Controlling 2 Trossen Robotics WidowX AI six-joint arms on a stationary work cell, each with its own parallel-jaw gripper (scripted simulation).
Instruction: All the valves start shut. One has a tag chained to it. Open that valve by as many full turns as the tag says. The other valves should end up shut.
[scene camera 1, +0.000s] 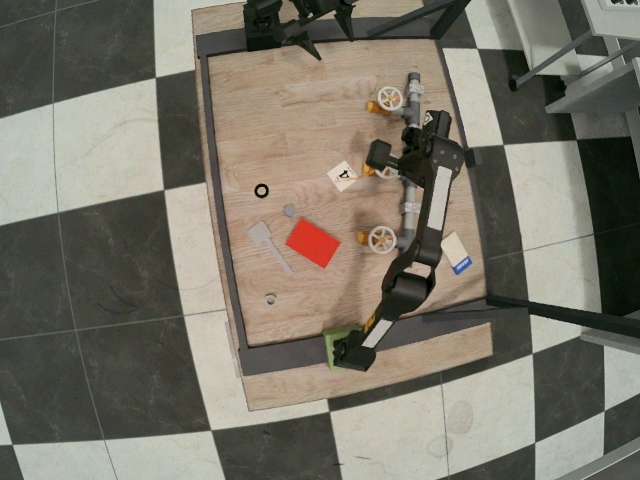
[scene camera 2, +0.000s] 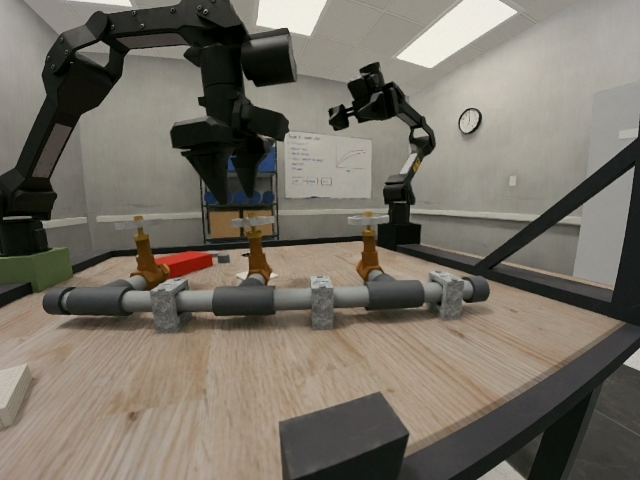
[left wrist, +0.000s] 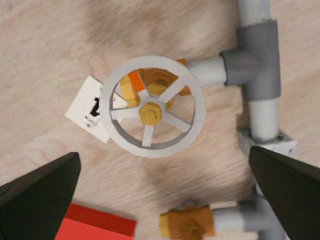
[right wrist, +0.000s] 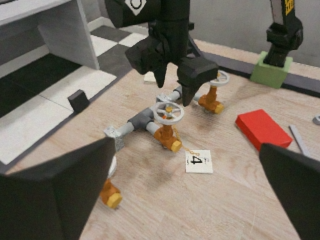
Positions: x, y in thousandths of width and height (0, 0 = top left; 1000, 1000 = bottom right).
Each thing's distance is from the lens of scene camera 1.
left gripper (scene camera 1: 613, 355): 96 cm
right gripper (scene camera 1: 526, 105): 82 cm
red block (scene camera 1: 484, 503): 102 cm
